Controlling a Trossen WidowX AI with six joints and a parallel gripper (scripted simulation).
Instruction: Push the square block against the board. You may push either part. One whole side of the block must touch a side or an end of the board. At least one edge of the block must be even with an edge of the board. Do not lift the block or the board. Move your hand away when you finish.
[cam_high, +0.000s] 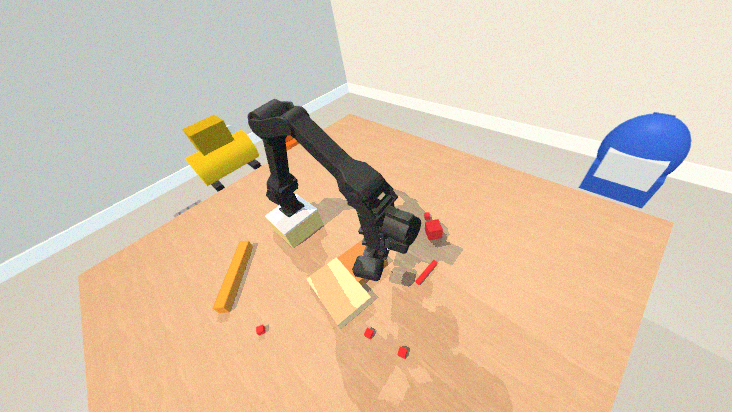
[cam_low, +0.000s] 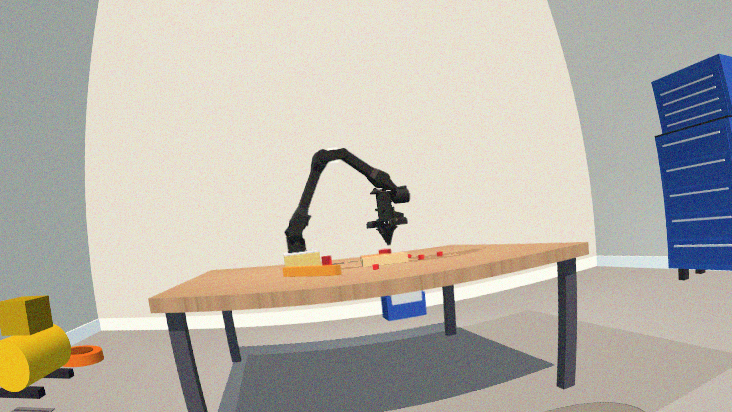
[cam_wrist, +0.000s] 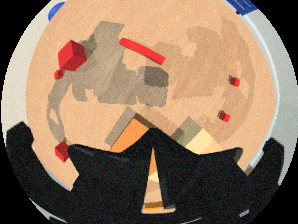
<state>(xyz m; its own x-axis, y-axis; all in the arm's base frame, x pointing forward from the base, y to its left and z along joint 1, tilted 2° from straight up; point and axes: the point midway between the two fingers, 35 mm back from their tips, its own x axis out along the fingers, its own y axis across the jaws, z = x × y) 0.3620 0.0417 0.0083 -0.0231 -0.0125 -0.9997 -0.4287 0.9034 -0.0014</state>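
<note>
My gripper tip is 7 cm past the orange square block, 5 cm above it and 2 cm to the left of it. The rest, counted from my gripper tip: long orange bar (34 cm behind, 29 cm to the right, 5 cm below); red strip (9 cm ahead, 7 cm to the left, 5 cm below); pale yellow board (12 cm to the right, 5 cm below, 5 cm behind).
</note>
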